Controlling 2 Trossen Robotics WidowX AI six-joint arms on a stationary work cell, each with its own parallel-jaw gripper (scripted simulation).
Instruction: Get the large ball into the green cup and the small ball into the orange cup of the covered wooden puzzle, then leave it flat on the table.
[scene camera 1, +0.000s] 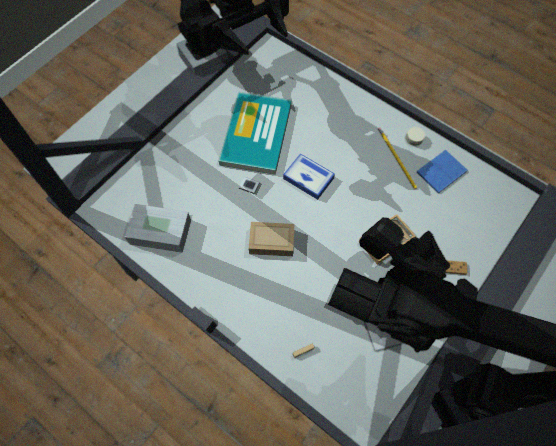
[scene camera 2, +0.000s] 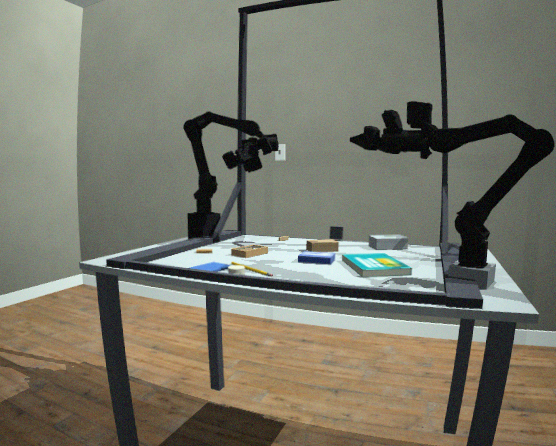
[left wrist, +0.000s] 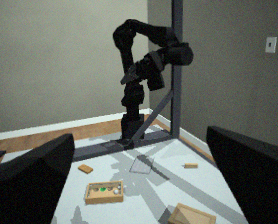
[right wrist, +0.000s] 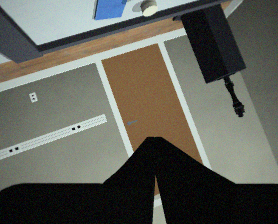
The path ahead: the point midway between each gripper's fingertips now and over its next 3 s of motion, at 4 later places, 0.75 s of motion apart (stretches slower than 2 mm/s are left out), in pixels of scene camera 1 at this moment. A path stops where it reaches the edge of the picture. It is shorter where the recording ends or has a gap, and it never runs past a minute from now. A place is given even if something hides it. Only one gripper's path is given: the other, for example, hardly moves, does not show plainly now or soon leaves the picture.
My right gripper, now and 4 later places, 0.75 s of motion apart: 428, 233; 411, 235; 392, 233; 390, 231; 388, 236
